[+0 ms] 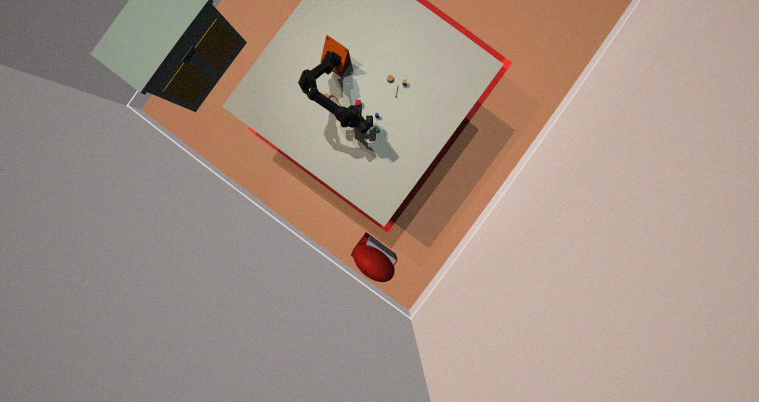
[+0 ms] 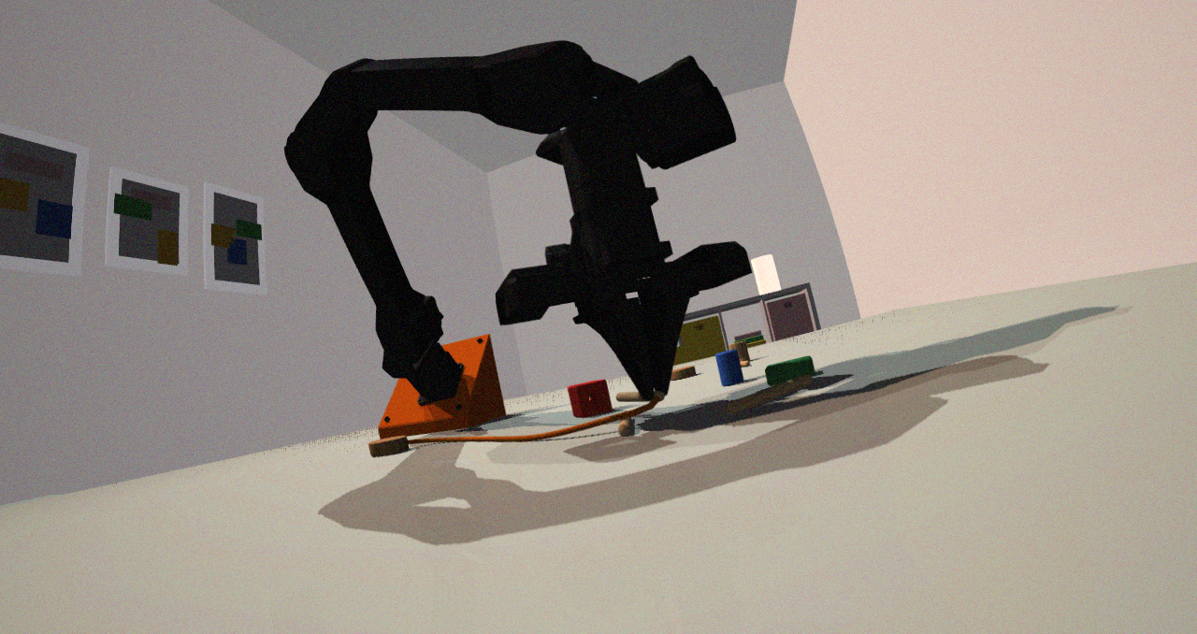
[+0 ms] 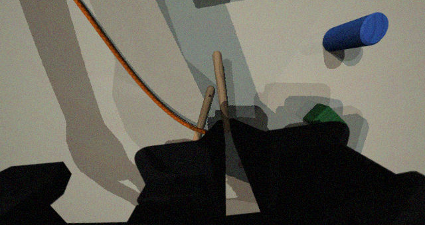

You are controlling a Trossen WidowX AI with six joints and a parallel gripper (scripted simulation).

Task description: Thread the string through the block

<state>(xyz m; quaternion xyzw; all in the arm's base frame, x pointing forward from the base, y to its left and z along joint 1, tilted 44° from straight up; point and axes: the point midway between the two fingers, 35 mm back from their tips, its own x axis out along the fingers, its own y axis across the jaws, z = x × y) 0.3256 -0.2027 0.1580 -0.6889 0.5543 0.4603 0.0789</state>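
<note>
Now: the red block 8 cm behind my gripper tip and 12 cm to the left of it. Also, from my gripper tip: green block (11 cm ahead, 4 cm to the left, 1 cm below); then round wooden button (27 cm behind, 5 cm to the left, 1 cm below); then blue cylinder (6 cm ahead, 12 cm to the left).
</note>
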